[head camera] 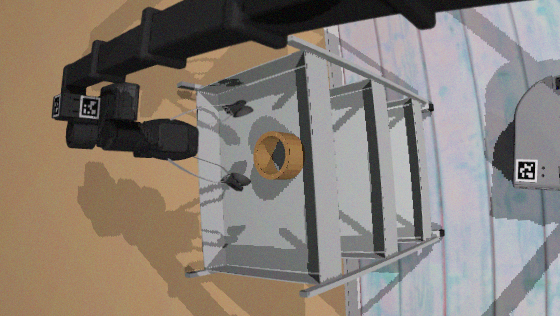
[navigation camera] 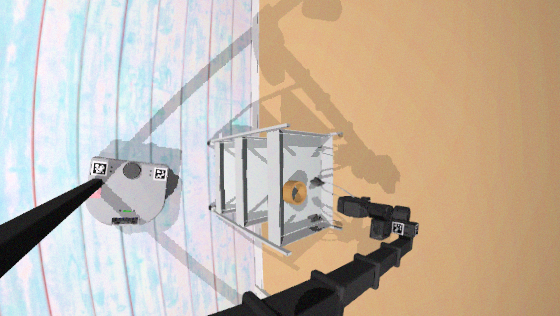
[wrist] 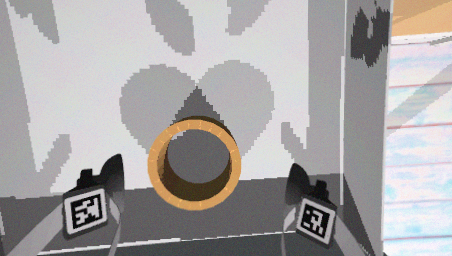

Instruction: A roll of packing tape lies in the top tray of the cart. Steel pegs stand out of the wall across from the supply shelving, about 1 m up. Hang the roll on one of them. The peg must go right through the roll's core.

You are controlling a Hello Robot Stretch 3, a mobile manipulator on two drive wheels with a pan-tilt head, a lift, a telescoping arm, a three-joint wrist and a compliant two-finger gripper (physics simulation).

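Places are measured from the robot's base along level axes (x left, y back, z up), in millimetres.
Pixels of known places: gripper, between the fingertips: (head camera: 248,146) (navigation camera: 310,198); robot's base, origin of its link: (navigation camera: 131,169).
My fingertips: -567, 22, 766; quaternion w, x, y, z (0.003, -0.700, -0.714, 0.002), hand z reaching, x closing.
Observation:
For each thing: its top centre in the pictures, then the offset to it from my fingertips, as dx, dy, dz. "*": a spot on its surface instead.
- packing tape, centre of its top: (head camera: 270,155) (navigation camera: 298,193) +8, -15, -53
- grey cart's top tray, a spot on its surface: (head camera: 320,175) (navigation camera: 276,183) * +131, -48, -53
The tan roll of packing tape (head camera: 295,156) (navigation camera: 288,194) (wrist: 196,205) lies flat in the grey cart's top tray (head camera: 320,175) (navigation camera: 274,190) (wrist: 367,125), its core opening facing up, close to the tray wall nearest the base. My gripper (head camera: 237,145) (navigation camera: 316,200) (wrist: 208,177) is open, its fingers spread wider than the roll and touching nothing. It points down over the tray, above the roll. In the wrist view the roll appears between the two fingertips, apart from both, slightly nearer the left one. The wall pegs do not show in these views.
The cart's lower trays (head camera: 379,170) (navigation camera: 241,180) show below the top one, with corner posts standing out. My base (head camera: 537,135) (navigation camera: 130,195) is on the pale planked floor beside the cart. My extended arm (head camera: 210,32) (navigation camera: 295,295) passes along one side of the cart.

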